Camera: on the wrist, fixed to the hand. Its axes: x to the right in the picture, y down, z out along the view.
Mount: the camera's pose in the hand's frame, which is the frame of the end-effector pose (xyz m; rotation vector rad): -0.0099 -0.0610 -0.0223 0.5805 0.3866 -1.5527
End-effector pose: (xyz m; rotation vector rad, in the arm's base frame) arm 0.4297 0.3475 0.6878 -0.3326 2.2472 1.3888
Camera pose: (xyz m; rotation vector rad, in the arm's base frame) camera 0.4591 0.2994 0.6540 -1.6941 1.5916 -0.1514
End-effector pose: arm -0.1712 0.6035 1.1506 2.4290 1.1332 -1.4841
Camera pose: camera -0.1953 0.6516 1.1883 -0.8472 -1.5699 0.7156
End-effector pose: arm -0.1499 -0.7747 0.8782 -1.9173 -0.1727 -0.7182
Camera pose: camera -0.1928 -0.7644 0.9269 -0.7590 -1.5100 -1.7329
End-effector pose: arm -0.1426 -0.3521 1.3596 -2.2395 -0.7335 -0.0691
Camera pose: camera -0.1791 -0.3391 1.4127 -0.6721 -1.7679 -0.8584
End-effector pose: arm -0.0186 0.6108 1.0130 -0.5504 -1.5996 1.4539
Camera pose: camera 0.0189 0.6021 1.0662 0.6480 -0.7377 0.4439
